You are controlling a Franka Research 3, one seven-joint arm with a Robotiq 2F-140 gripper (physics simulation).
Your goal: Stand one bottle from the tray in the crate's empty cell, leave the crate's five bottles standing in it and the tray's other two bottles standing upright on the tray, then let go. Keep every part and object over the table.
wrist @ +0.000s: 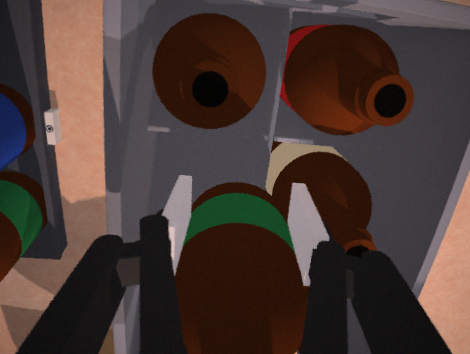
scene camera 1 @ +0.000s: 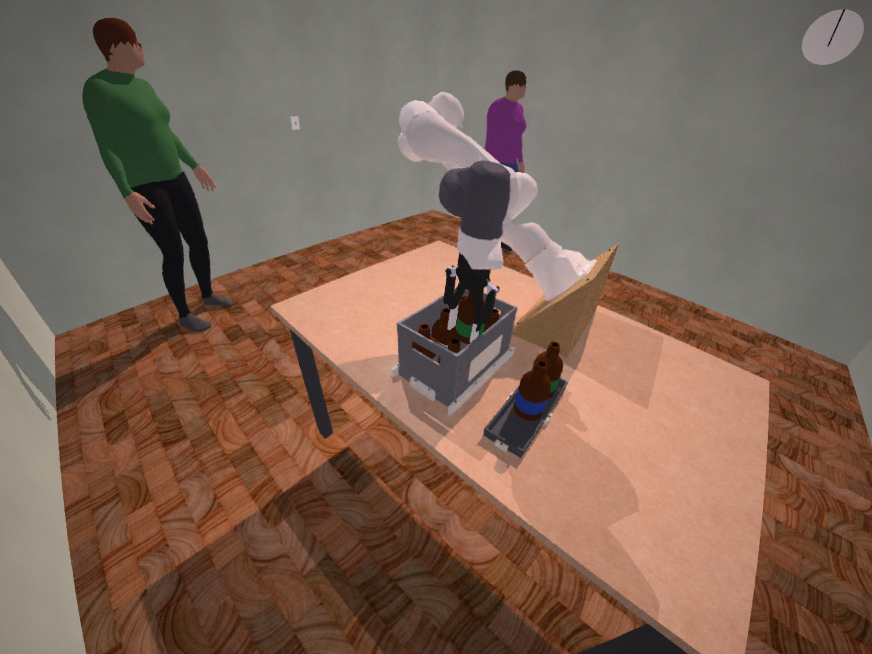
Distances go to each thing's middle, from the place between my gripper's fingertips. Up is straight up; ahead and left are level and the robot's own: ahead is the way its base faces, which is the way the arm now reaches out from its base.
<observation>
My gripper is now 22 cm to the right of the blue-banded bottle (scene camera 1: 535, 386), 5 cm above it and 1 cm past it.
</observation>
